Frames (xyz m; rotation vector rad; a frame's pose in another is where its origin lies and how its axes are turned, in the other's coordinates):
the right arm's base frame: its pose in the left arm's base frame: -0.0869 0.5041 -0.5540 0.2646 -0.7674 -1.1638
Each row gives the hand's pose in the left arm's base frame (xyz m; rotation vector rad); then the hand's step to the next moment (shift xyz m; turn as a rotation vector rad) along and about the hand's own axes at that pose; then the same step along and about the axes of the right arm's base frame.
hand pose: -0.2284 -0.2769 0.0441 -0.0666 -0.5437 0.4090
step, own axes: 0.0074 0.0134 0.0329 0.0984 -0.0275 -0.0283
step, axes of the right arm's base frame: -0.0033 0.0104 0.0346 0.0164 0.0952 -0.0436
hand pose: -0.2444 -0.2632 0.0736 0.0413 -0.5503 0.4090
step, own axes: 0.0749 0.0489 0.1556 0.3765 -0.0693 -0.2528
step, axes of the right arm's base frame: 0.0165 0.0859 0.1567 -0.0261 0.3577 -0.2861
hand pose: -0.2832 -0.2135 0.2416 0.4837 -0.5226 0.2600
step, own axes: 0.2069 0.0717 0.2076 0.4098 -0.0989 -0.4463
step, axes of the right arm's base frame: 0.1477 0.2024 0.1681 -0.1294 0.3954 -0.4514
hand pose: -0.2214 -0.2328 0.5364 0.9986 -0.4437 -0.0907
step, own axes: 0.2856 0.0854 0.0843 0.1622 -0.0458 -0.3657
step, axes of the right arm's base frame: 0.2082 0.2288 -0.0165 -0.2058 0.2186 -0.2684
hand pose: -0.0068 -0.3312 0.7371 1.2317 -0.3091 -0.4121
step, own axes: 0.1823 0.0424 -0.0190 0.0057 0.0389 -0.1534
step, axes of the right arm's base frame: 0.0973 0.1247 -0.1018 -0.1129 0.1061 -0.0329
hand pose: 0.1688 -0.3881 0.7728 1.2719 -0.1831 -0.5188
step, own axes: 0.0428 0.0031 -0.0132 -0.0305 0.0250 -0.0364
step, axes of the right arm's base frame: 0.0120 0.0242 -0.0359 -0.0392 0.0263 0.0255
